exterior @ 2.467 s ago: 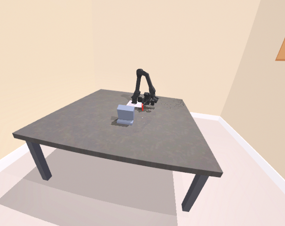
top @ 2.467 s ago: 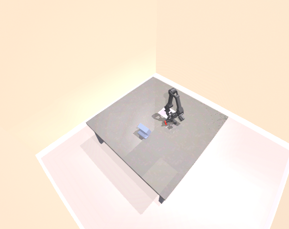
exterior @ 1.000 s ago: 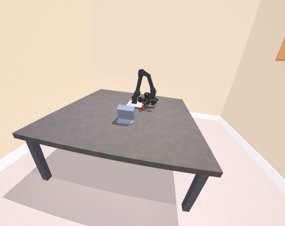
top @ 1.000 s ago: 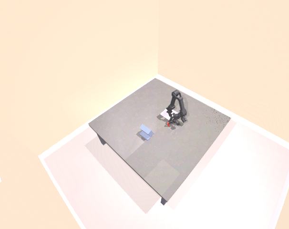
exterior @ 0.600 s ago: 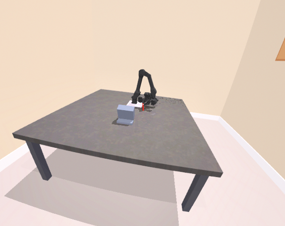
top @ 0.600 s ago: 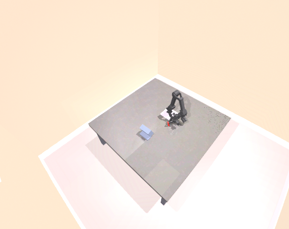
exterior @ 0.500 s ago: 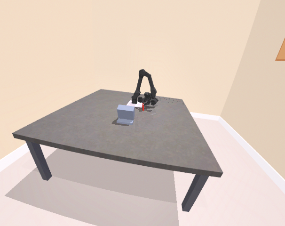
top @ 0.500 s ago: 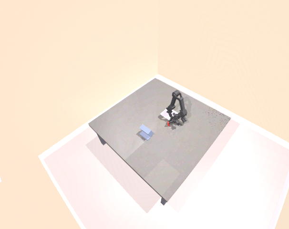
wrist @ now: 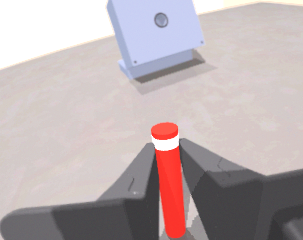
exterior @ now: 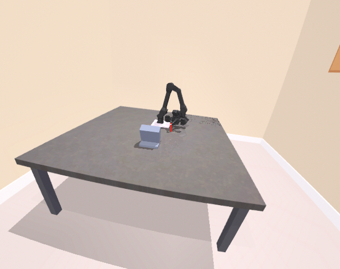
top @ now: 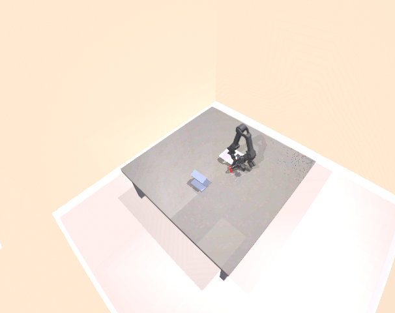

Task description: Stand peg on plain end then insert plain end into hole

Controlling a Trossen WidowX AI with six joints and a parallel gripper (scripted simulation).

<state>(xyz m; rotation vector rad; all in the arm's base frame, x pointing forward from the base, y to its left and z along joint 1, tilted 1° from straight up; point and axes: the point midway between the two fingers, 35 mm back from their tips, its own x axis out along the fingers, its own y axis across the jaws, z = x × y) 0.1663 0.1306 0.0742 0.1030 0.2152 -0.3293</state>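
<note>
My gripper tip is 1 cm above the red peg. Round my gripper tip: sloped panel: 26 cm ahead, 11 cm to the right, 1 cm above.
</note>
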